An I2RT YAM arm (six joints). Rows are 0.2 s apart.
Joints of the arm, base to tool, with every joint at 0 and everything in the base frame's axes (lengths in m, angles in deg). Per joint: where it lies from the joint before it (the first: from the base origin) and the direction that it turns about. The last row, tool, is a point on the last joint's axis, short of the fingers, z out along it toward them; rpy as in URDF.
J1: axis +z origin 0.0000 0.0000 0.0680
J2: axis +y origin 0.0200 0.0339 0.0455
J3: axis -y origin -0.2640 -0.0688 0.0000
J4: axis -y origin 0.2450 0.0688 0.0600
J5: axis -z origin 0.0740 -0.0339 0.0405
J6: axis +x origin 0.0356 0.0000 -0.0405
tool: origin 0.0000 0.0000 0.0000 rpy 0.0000 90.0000 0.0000
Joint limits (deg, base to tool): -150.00..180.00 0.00..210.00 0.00..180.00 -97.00..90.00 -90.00..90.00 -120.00..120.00
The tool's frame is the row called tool.
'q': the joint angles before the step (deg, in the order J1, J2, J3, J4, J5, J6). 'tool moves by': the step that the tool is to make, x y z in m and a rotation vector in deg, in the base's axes. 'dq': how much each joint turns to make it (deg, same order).
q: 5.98 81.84 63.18 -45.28 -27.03 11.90
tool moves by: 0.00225 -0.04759 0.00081 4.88 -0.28 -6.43
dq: -10.45 0.02 -0.09 -0.40 -6.14 -1.72
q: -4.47 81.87 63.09 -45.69 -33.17 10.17
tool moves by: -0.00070 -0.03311 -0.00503 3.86 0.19 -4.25
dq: -7.23 1.13 -0.26 -0.14 -4.69 -1.37
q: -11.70 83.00 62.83 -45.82 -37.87 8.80
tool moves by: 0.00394 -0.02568 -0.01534 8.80 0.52 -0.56
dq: -5.71 4.13 -0.01 -0.10 -9.70 -2.23
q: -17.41 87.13 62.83 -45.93 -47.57 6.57
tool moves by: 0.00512 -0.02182 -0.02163 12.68 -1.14 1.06
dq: -4.63 5.88 -0.03 0.09 -13.44 -3.17
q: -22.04 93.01 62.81 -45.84 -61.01 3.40
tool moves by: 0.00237 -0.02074 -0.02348 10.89 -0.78 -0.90
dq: -3.92 5.97 0.00 -0.04 -10.65 -2.48
